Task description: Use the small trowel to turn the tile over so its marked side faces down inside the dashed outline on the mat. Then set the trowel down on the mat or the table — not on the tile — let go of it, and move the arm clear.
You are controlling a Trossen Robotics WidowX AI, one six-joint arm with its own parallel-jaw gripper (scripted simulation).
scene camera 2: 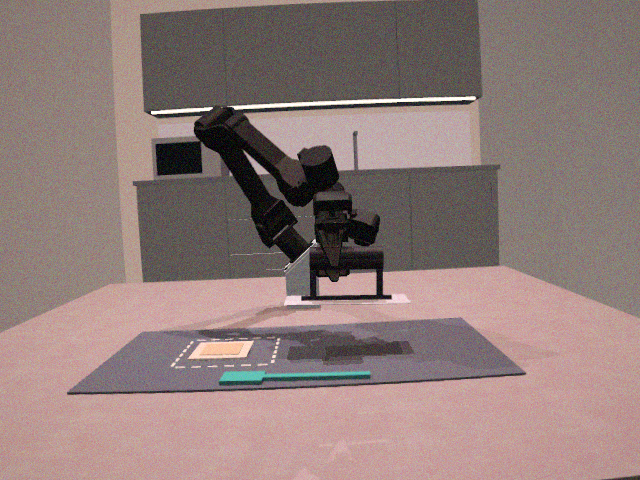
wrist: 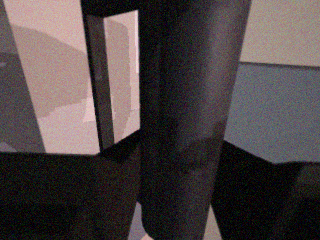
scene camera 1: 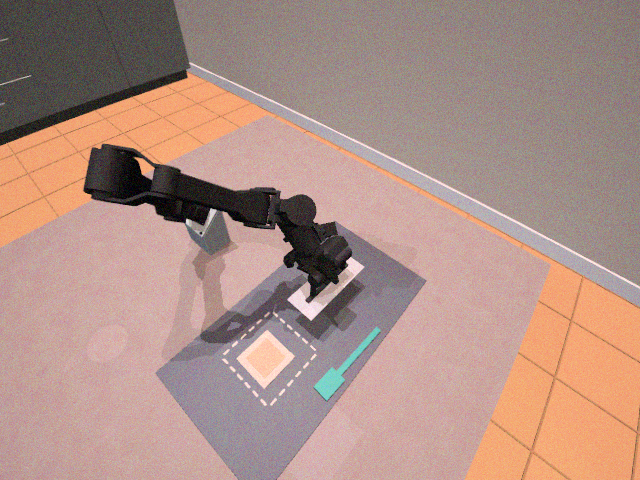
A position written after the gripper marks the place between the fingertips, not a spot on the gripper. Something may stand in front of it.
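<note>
The gripper [scene camera 2: 334, 274] can be seen in the wrist view as well, with the gripper [wrist: 171, 133] there, and the gripper [scene camera 1: 332, 283] shows too. A beige tile [scene camera 1: 265, 359] is in the scene, and scene camera 2 shows the beige tile [scene camera 2: 239, 350] too. The teal flat tool [scene camera 2: 230, 377] is also visible in scene camera 1, as the teal flat tool [scene camera 1: 332, 380], while a grey mat [scene camera 1: 242, 430] is visible as well.
</note>
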